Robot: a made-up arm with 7 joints. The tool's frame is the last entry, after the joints.
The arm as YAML. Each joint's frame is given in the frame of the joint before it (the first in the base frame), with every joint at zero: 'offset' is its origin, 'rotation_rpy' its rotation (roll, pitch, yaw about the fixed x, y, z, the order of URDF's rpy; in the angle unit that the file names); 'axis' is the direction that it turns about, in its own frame. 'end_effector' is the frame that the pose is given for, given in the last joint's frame.
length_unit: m
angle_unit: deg
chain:
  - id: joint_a
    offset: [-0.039, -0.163, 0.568]
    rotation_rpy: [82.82, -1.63, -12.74]
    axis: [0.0, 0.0, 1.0]
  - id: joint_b
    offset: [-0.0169, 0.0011, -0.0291]
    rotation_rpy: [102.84, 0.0, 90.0]
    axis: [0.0, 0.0, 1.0]
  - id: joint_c
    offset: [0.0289, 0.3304, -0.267]
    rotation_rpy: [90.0, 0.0, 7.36]
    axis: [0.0, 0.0, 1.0]
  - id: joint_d
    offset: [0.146, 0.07, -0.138]
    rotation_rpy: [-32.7, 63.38, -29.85]
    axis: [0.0, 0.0, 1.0]
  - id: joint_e
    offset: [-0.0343, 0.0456, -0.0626]
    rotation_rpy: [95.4, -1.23, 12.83]
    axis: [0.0, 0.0, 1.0]
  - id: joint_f
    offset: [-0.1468, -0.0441, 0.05]
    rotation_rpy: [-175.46, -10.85, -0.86]
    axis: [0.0, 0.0, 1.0]
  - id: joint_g
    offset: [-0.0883, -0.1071, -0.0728]
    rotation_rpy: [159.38, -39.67, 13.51]
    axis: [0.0, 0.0, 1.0]
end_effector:
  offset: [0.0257, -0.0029, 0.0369]
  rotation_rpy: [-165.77, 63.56, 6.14]
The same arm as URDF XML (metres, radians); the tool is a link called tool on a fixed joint. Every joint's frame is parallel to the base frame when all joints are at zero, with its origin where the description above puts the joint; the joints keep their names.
<robot name="arm">
  <joint name="tool_joint" type="fixed">
    <parent link="link7"/>
    <child link="tool"/>
    <origin xyz="-0.019 -0.038 0.015" rpy="-1.766 0.1603 0.0183"/>
  </joint>
  <joint name="joint_g" type="continuous">
    <parent link="link6"/>
    <child link="link7"/>
    <origin xyz="-0.063 0.133 0.054" rpy="0 0 0"/>
    <axis xyz="-0.845937 -0.417718 0.331515"/>
  </joint>
  <joint name="joint_f" type="continuous">
    <parent link="link5"/>
    <child link="link6"/>
    <origin xyz="-0.05 0.1171 -0.099" rpy="0 0 0"/>
    <axis xyz="0.979041 -0.142806 0.145206"/>
  </joint>
  <joint name="joint_e" type="continuous">
    <parent link="link4"/>
    <child link="link5"/>
    <origin xyz="0.046 -0.004 -0.071" rpy="0 0 0"/>
    <axis xyz="-1 0 0.0001"/>
  </joint>
  <joint name="joint_d" type="continuous">
    <parent link="link3"/>
    <child link="link4"/>
    <origin xyz="0.07 -0.138 0.146" rpy="0 0 0"/>
    <axis xyz="0.094197 0.377089 0.921374"/>
  </joint>
  <joint name="joint_c" type="continuous">
    <parent link="link2"/>
    <child link="link3"/>
    <origin xyz="-0.267 -0.324 0.071" rpy="0 0 0"/>
    <axis xyz="0 1 0"/>
  </joint>
  <joint name="joint_b" type="continuous">
    <parent link="link1"/>
    <child link="link2"/>
    <origin xyz="-0.01 0.032 -0.003" rpy="0 0 0"/>
    <axis xyz="1 0 0"/>
  </joint>
  <joint name="joint_a" type="continuous">
    <parent link="base"/>
    <child link="link1"/>
    <origin xyz="-0.039 -0.163 0.568" rpy="0 0 0"/>
    <axis xyz="-0.22231 -0.966942 0.124905"/>
  </joint>
  <link name="base"/>
  <link name="link1"/>
  <link name="link2"/>
  <link name="link3"/>
  <link name="link4"/>
  <link name="link5"/>
  <link name="link6"/>
  <link name="link7"/>
  <link name="tool"/>
</robot>

